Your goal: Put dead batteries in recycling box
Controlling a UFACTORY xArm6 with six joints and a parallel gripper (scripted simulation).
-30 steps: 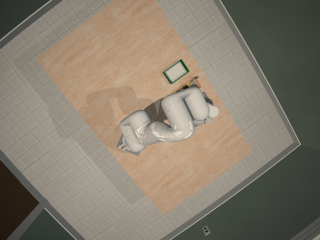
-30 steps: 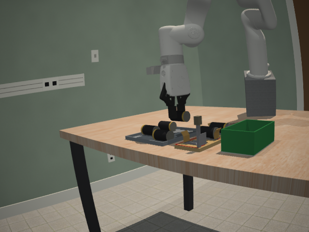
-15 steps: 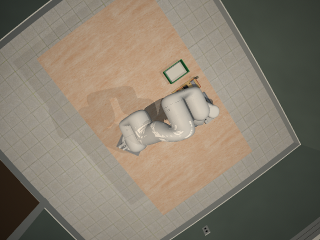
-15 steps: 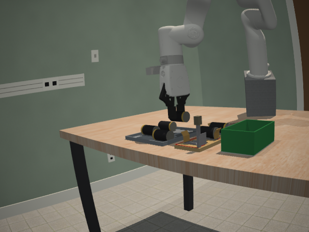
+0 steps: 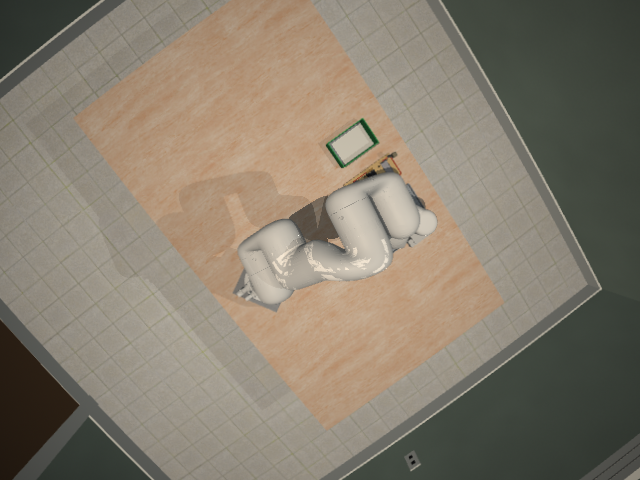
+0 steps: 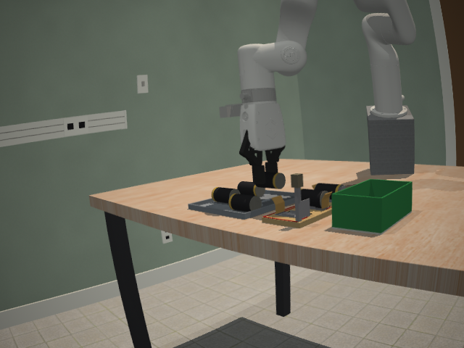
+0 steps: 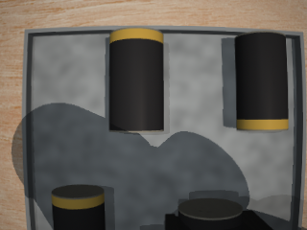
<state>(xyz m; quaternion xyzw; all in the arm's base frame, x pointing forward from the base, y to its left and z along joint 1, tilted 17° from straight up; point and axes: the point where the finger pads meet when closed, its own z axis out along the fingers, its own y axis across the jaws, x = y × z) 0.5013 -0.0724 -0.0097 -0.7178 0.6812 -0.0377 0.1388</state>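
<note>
Now: the grey tray 20 mm ahead of my hand, 40 mm to the right of it and 60 mm below it. Also, from my hand: green recycling box 290 mm to the left, 50 mm below.
</note>
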